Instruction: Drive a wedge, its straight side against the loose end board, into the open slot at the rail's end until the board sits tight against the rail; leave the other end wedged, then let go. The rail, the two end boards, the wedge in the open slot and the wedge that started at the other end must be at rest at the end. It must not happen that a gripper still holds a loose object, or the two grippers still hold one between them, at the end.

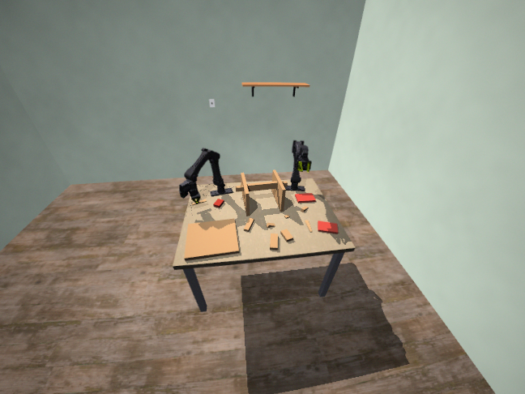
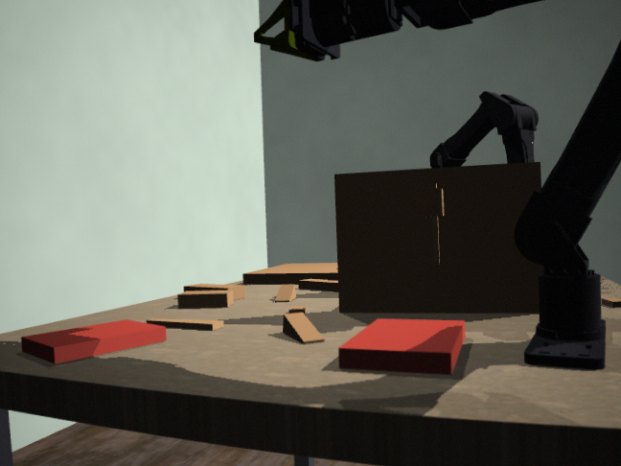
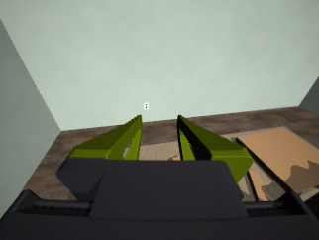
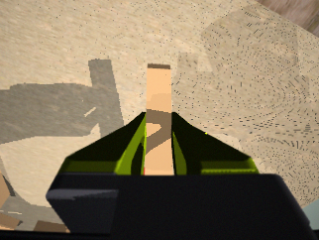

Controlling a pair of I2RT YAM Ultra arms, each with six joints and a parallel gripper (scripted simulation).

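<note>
My left hand is 20 cm past the rail, 27 cm to the left of it and 24 cm above it. From my left hand the other things lie so: flat board (18 cm ahead, 66 cm to the right, 39 cm below).
</note>
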